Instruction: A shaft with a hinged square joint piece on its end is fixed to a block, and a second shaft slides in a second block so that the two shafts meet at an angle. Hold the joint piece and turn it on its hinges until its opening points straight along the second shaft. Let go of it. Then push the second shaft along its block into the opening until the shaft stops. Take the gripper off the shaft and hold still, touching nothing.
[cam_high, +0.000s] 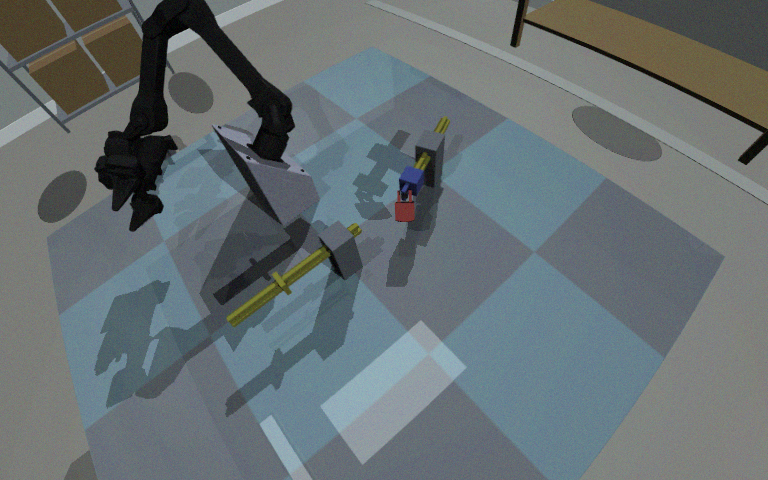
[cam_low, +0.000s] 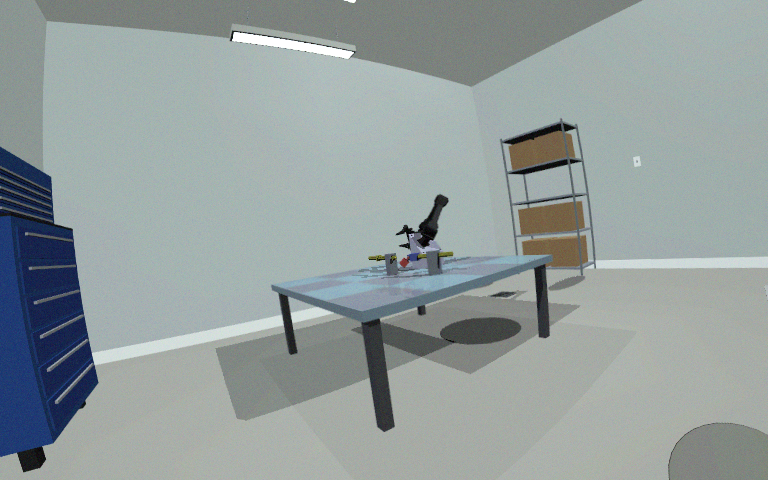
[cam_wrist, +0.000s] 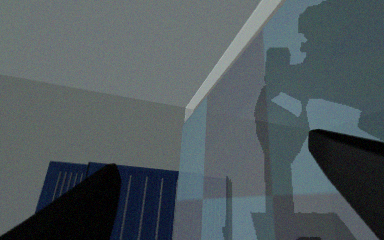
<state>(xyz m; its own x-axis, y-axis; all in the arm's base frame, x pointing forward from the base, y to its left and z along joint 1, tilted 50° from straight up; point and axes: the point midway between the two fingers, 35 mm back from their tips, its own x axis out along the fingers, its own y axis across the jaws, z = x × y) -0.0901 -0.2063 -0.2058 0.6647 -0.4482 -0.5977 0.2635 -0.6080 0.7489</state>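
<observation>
The dark red joint piece is 370 mm ahead of my gripper tip, 440 mm to the left of it and 110 mm below it.
</observation>
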